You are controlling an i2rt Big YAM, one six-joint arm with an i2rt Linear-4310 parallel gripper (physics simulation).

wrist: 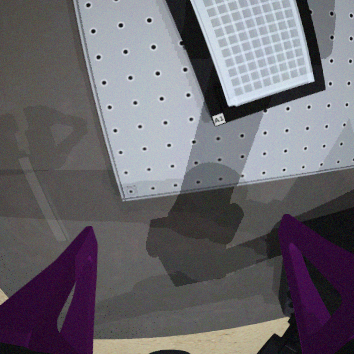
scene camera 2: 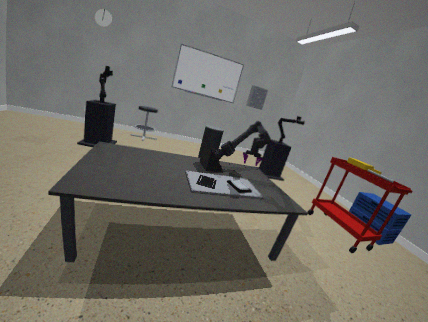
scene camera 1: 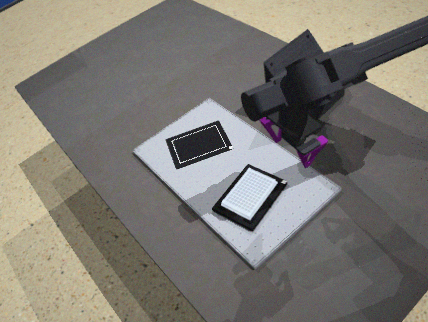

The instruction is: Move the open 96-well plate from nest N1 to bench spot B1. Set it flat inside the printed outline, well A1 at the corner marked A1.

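Frame: origin at the arm's base, x down, y back, z left, level; metres.
Seen in the pictures: gripper, fingertip midpoint: (wrist: 189, 230) (scene camera 2: 250, 164) (scene camera 1: 292, 153); arm's base, link origin: (scene camera 2: 214, 156).
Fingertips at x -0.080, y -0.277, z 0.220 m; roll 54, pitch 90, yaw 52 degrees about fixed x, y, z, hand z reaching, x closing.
Pixels of each thing's top centre, then the offset from my fingertips to it. "pt": a spot on its surface instead. Level surfaces: height alone.
- white 96-well plate, top centre: (wrist: 256, 26) (scene camera 1: 249, 191) (scene camera 2: 239, 183) dx +0.133, dy -0.084, dz -0.068 m
- black nest N1, top centre: (wrist: 252, 25) (scene camera 1: 249, 193) (scene camera 2: 239, 184) dx +0.141, dy -0.084, dz -0.067 m
- nest's A1 label, surface spot: (wrist: 219, 119) pt dx +0.147, dy +0.006, dz -0.042 m
- Bench spot B1, surface spot: (scene camera 1: 199, 144) (scene camera 2: 207, 181) pt dx +0.157, dy -0.083, dz -0.308 m
- small white corner mark, top centre: (scene camera 1: 230, 147) dx +0.157, dy -0.023, dz -0.237 m
- light perforated board, top centre: (wrist: 350, 49) (scene camera 1: 227, 167) (scene camera 2: 223, 183) dx +0.158, dy -0.071, dz -0.184 m
- dark table, surface height: dx +0.172 m
The white 96-well plate (scene camera 1: 250, 192) (scene camera 2: 242, 183) (wrist: 260, 50) sits in the black nest N1 (scene camera 1: 252, 224) (wrist: 215, 95), with nest edge showing around it. The nest's A1 label (wrist: 219, 119) shows beside the plate's near left corner in the wrist view. Bench spot B1 (scene camera 1: 199, 144) (scene camera 2: 206, 181) is a black patch with a white printed outline and a small white corner mark (scene camera 1: 230, 147); it does not show in the wrist view. My gripper (scene camera 1: 292, 153) (scene camera 2: 252, 164) (wrist: 189, 230), with purple fingers, is wide open and empty. It hangs above the board's arm-side edge, to the side of the plate.
A light perforated board (scene camera 1: 260, 252) (scene camera 2: 222, 191) (wrist: 145, 110) lies on the dark table (scene camera 1: 100, 90) (scene camera 2: 125, 170) and bears both N1 and B1. The arm's base (scene camera 2: 211, 162) stands behind the board. A red cart (scene camera 2: 341, 218) stands on the floor to the right of the table.
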